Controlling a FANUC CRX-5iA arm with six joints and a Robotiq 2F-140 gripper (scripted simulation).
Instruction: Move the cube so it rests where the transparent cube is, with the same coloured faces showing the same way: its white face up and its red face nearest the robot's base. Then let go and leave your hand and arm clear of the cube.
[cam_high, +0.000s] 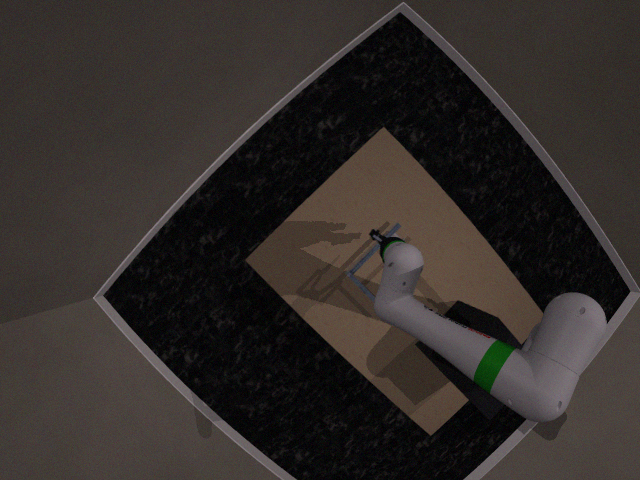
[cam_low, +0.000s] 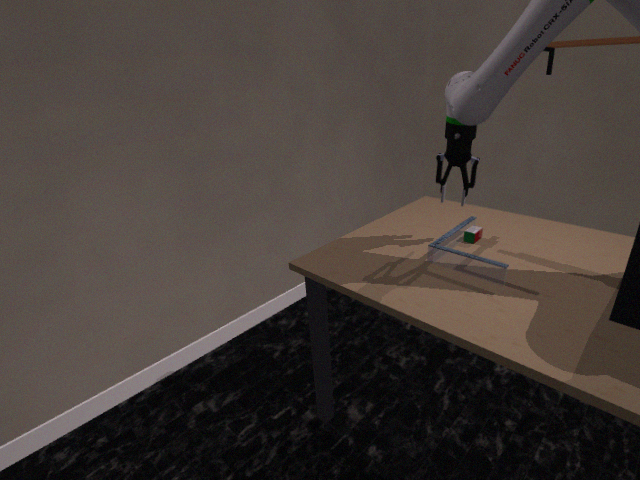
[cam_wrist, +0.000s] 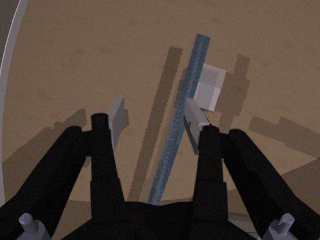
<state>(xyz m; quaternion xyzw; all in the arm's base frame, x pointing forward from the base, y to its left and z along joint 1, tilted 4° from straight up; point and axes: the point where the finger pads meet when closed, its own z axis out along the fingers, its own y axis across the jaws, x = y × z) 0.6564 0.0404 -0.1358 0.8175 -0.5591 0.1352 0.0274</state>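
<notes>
Now: the cube 15 cm below my hand, 6 cm behind it and 4 cm to the right of it. The rest, counted from my hand: bar 12 cm below, 4 cm to the left, 4 cm behind.
</notes>
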